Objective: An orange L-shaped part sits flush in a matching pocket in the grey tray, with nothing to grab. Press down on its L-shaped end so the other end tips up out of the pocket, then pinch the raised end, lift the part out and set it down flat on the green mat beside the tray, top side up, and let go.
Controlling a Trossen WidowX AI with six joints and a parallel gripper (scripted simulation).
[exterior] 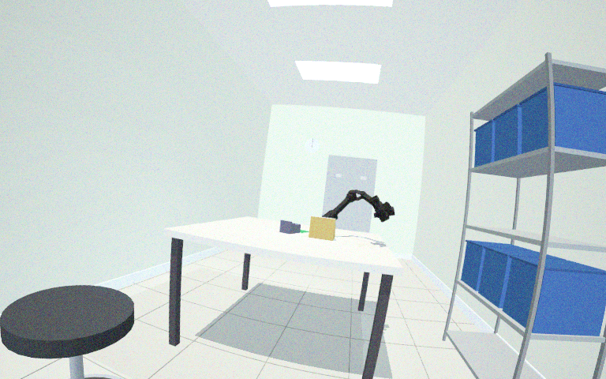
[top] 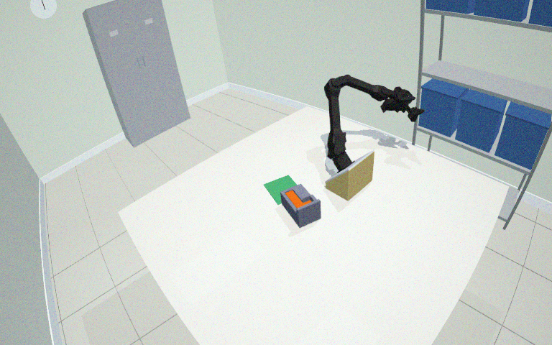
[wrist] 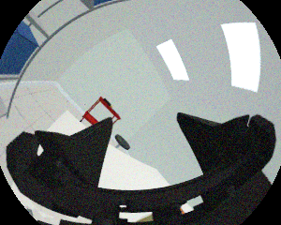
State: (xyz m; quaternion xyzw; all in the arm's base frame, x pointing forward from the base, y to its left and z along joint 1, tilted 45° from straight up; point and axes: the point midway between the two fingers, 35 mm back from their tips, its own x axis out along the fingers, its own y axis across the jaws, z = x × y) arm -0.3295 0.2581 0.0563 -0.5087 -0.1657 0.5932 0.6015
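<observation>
My gripper tip is now 59 cm short of the orange L-shaped part, 19 cm to the left of it and 23 cm above it. Also, from my gripper tip: green mat 54 cm ahead, 35 cm to the right, 30 cm below.
</observation>
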